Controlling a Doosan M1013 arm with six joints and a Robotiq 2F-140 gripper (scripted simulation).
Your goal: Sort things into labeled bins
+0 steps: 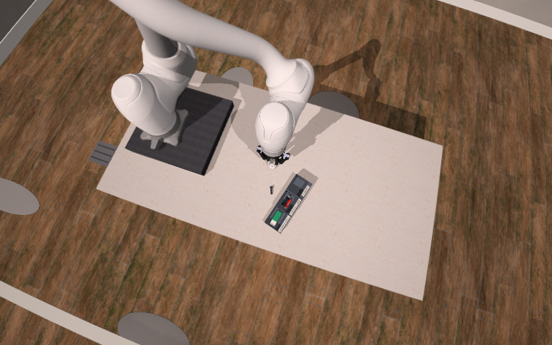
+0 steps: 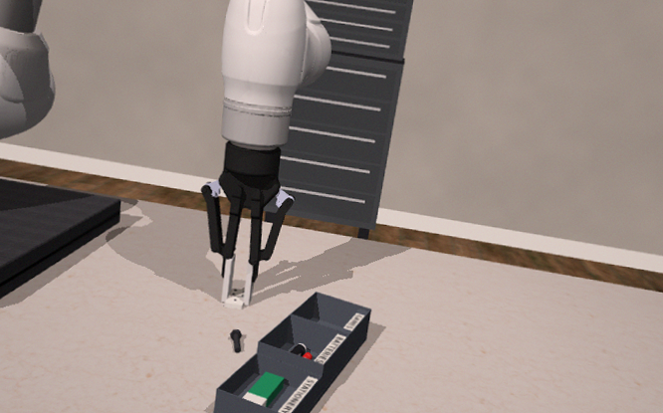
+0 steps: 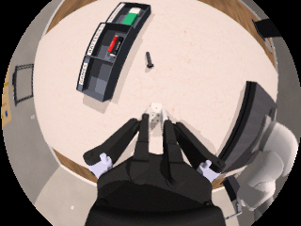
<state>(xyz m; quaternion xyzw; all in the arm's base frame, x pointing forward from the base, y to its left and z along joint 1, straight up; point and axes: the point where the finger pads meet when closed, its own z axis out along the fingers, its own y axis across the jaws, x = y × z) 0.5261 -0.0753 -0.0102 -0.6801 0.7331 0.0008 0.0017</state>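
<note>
The black battery lies 16 cm to the right of my hand, 9 cm ahead of it and 2 cm below it. Round my hand: red cylinder 17 cm to the right, 10 cm ahead, 2 cm below; white domino 3 cm below; small black piece 12 cm to the right, 3 cm below, 2 cm ahead.
</note>
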